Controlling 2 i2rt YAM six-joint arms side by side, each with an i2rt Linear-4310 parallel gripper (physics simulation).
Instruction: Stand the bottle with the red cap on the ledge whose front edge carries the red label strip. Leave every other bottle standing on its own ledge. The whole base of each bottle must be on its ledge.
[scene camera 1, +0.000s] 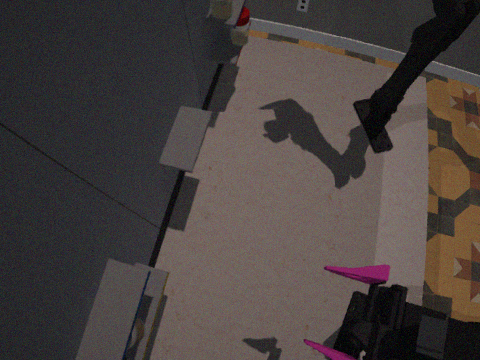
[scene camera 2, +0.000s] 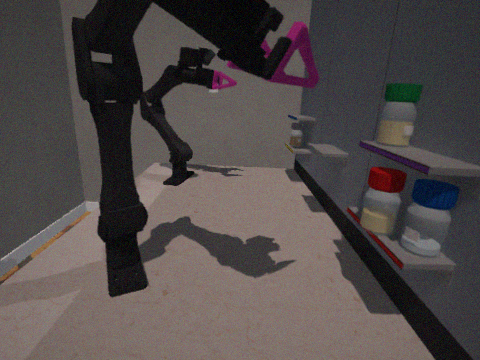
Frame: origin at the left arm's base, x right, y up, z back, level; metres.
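Seen in the pictures: left gripper, fingertip midpoint: (scene camera 1: 315, 303) (scene camera 2: 235, 83); right gripper, fingertip midpoint: (scene camera 2: 295, 77); left arm's base, link origin: (scene camera 1: 353, 329) (scene camera 2: 179, 178); right arm's base, link origin: (scene camera 1: 372, 125) (scene camera 2: 124, 264).
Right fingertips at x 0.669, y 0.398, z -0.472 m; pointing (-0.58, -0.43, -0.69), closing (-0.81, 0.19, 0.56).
Note:
Offsets run from my right fingertips to a thing's middle. "spot": to the spot under its first point.
The red-capped bottle {dx -0.048, dy -0.187, dz -0.167 m} (scene camera 1: 243, 17) (scene camera 2: 381, 205) stands upright on the ledge {dx -0.050, dy -0.246, dz -0.195 m} (scene camera 2: 425, 260) with the red label strip {spot: dx +0.022, dy -0.242, dz -0.168 m} (scene camera 2: 389, 250). Its base is close to the front edge; I cannot tell whether it overhangs. A blue-capped bottle {dx +0.009, dy -0.187, dz -0.214 m} (scene camera 2: 428, 220) stands beside it on the same ledge. A green-capped bottle {dx -0.113, dy -0.047, dz -0.186 m} (scene camera 2: 397, 120) stands on the purple-labelled ledge {dx -0.050, dy -0.106, dz -0.195 m} (scene camera 2: 442, 159) above. My right gripper (scene camera 2: 289, 62) is open and empty, up and left of these bottles in scene camera 2. My left gripper (scene camera 1: 315, 305) (scene camera 2: 233, 82) is open and empty, far from them.
A small brown bottle {dx -0.874, dy -0.187, dz -0.030 m} (scene camera 1: 138, 334) (scene camera 2: 296, 138) stands on the yellow-labelled ledge {dx -0.835, dy -0.246, dz -0.040 m} (scene camera 2: 301, 151), with a blue-labelled ledge {dx -0.835, dy -0.106, dz -0.040 m} (scene camera 1: 107, 310) above it. An unlabelled-looking ledge {dx -0.442, dy -0.176, dz -0.117 m} (scene camera 1: 187, 137) (scene camera 2: 330, 150) juts from the wall between the ledge groups. A dark strip (scene camera 2: 360, 245) runs along the wall's foot.

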